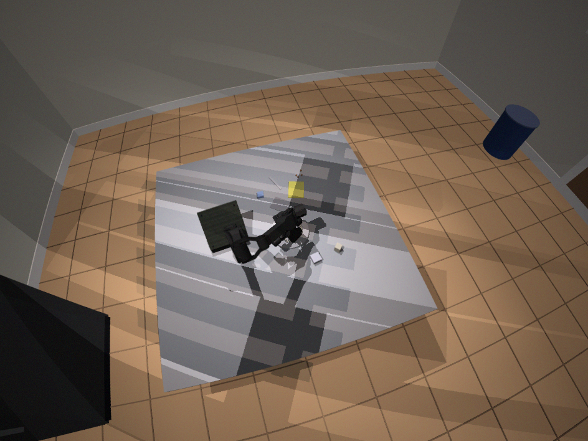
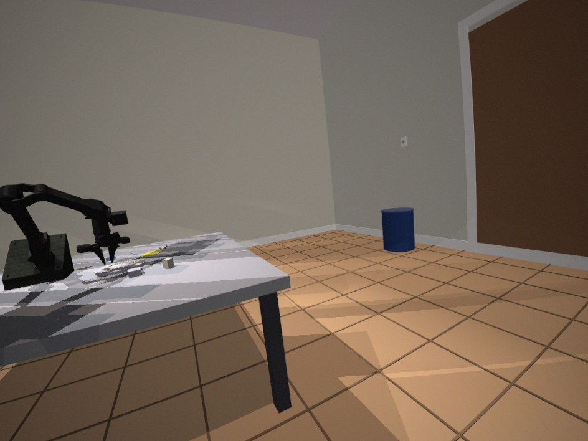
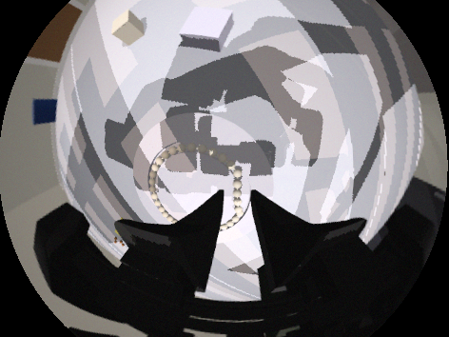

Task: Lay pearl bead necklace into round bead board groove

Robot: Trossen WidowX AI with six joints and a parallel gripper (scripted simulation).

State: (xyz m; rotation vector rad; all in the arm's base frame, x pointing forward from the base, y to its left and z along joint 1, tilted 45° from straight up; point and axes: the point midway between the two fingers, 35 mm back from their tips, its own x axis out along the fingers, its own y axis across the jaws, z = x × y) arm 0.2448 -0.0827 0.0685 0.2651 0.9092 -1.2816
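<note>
Right now the round bead board is 4 cm ahead of my gripper tip, 5 cm to the left of it and 3 cm below it. Round my gripper tip: grey card 5 cm ahead, 22 cm to the left, 4 cm below; then beige cube 23 cm ahead, 14 cm to the right, 2 cm below; then white block 10 cm ahead, 15 cm to the right, 3 cm below.
</note>
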